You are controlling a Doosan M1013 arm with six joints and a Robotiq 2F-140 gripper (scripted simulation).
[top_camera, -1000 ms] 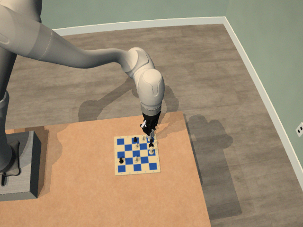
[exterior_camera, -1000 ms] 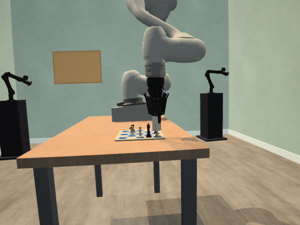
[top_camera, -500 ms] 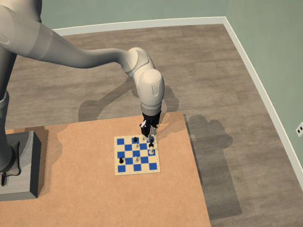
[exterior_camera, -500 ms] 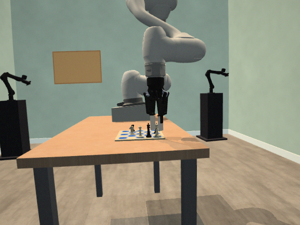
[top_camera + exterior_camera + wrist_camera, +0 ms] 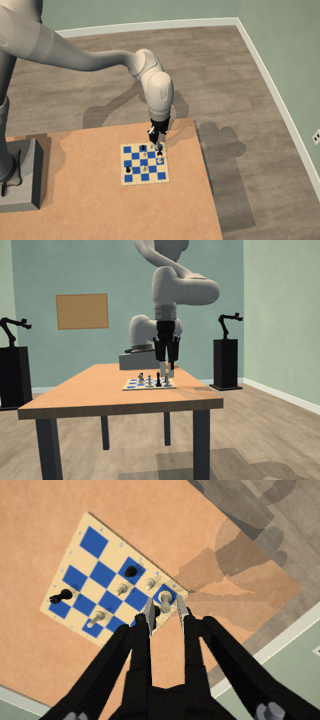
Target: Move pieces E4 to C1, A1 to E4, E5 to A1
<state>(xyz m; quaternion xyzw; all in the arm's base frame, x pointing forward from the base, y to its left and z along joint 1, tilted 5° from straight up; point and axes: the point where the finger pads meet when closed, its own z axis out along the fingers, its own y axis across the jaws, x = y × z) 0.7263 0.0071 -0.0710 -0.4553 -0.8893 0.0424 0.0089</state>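
The tall white piece lies 40 mm below my hand. The rest, counted from my hand: chessboard (90 mm behind, 60 mm to the right, 70 mm below).
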